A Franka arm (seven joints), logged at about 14 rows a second.
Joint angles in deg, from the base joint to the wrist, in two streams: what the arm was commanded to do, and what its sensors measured. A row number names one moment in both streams.
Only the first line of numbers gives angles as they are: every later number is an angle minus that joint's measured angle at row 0.
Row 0, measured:
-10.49, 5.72, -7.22, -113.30, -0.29, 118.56, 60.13
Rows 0 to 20, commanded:
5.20, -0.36, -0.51, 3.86, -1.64, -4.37, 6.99
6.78, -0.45, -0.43, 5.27, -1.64, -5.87, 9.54
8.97, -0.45, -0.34, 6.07, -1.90, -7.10, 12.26
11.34, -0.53, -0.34, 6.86, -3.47, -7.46, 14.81
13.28, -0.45, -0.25, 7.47, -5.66, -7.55, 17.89
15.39, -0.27, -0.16, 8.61, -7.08, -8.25, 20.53
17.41, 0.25, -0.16, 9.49, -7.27, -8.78, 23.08
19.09, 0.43, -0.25, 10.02, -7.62, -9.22, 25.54
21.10, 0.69, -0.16, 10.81, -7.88, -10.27, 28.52
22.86, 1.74, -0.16, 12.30, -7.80, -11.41, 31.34
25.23, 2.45, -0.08, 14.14, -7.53, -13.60, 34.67
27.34, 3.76, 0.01, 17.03, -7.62, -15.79, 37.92
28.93, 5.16, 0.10, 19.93, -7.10, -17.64, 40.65
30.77, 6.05, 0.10, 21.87, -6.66, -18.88, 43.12
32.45, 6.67, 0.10, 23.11, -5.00, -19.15, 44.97
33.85, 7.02, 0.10, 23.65, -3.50, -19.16, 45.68
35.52, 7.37, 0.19, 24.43, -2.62, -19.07, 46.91
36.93, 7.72, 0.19, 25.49, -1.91, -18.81, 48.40
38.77, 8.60, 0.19, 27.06, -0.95, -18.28, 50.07
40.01, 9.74, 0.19, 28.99, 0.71, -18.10, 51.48
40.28, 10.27, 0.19, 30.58, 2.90, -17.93, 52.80
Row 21, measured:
38.76, 7.60, 0.87, 25.16, 0.09, -16.97, 50.17
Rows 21 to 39, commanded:
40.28, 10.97, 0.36, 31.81, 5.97, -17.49, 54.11
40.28, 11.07, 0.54, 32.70, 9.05, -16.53, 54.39
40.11, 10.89, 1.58, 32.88, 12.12, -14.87, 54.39
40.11, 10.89, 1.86, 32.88, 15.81, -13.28, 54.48
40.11, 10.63, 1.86, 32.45, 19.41, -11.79, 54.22
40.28, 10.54, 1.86, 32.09, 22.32, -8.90, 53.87
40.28, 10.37, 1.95, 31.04, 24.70, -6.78, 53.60
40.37, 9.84, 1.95, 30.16, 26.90, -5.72, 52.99
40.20, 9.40, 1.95, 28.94, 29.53, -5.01, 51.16
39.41, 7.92, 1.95, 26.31, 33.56, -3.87, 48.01
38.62, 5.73, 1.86, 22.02, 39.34, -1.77, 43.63
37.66, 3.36, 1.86, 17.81, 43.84, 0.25, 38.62
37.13, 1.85, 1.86, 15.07, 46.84, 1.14, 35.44
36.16, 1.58, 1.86, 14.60, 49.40, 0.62, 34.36
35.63, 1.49, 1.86, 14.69, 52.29, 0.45, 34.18
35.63, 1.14, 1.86, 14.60, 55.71, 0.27, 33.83
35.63, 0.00, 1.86, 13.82, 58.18, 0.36, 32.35
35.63, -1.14, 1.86, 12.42, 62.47, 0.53, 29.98
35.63, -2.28, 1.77, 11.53, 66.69, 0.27, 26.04
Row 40, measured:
35.85, 2.10, 1.13, 16.25, 60.31, -1.15, 31.37
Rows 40 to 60, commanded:
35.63, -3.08, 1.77, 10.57, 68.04, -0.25, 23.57
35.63, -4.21, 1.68, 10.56, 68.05, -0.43, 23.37
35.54, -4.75, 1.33, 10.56, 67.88, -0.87, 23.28
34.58, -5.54, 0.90, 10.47, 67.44, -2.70, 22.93
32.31, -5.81, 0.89, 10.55, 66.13, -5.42, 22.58
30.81, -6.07, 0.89, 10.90, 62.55, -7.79, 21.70
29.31, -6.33, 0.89, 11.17, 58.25, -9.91, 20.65
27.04, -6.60, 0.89, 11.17, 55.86, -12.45, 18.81
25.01, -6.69, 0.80, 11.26, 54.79, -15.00, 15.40
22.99, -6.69, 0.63, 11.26, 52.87, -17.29, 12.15
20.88, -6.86, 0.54, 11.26, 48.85, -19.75, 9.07
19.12, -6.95, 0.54, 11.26, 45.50, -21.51, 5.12
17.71, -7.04, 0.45, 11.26, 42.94, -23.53, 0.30
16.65, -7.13, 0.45, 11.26, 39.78, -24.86, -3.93
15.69, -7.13, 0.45, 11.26, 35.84, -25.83, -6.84
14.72, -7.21, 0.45, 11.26, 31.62, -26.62, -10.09
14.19, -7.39, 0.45, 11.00, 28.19, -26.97, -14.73
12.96, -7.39, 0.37, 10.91, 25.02, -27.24, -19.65
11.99, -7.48, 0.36, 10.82, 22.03, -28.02, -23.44
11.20, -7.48, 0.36, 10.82, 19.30, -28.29, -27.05
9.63, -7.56, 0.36, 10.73, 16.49, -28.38, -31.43
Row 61, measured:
12.36, -5.59, -0.42, 12.38, 20.71, -27.57, -24.29
